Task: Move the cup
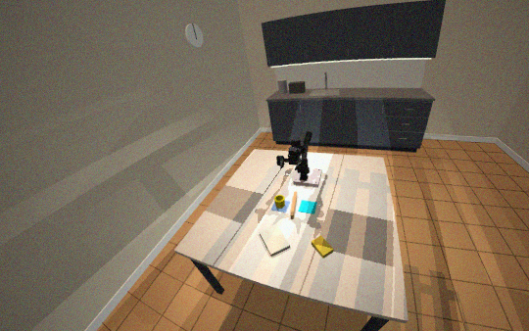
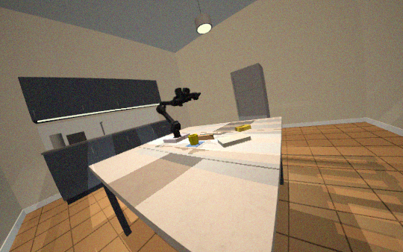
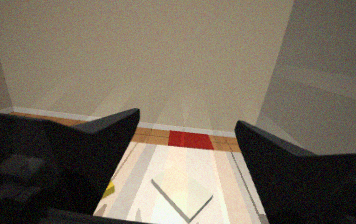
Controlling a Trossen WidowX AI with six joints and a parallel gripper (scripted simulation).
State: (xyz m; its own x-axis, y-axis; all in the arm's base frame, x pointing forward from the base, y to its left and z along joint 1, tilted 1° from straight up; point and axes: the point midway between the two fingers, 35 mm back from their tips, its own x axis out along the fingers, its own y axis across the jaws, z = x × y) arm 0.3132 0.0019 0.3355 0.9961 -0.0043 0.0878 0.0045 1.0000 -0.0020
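My gripper tip is 5 cm past the olive-yellow cup, 10 cm to the left of it and 33 cm above it. Round my gripper tip: wooden bar 6 cm behind, 1 cm to the right, 36 cm below; then white book 23 cm ahead, 4 cm to the right, 36 cm below; then cyan pad 8 cm behind, 9 cm to the left, 38 cm below.
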